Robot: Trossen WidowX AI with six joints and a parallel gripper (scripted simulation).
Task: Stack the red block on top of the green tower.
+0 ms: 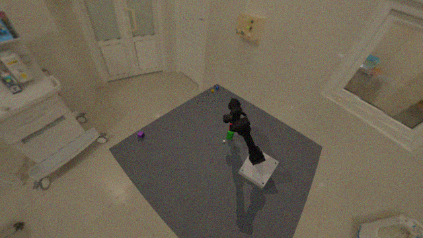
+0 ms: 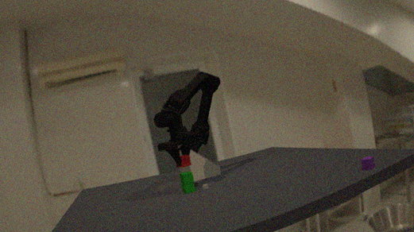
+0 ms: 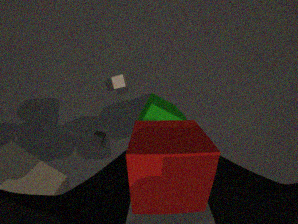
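Now: the small white object 11 cm below my gripper tip, 7 cm to the left of it and 1 cm ahead of it. Round my gripper tip: blue block (51 cm to the right, 46 cm ahead, 10 cm below); then yellow block (46 cm ahead, 43 cm to the right, 11 cm below); then red block (1 cm above).
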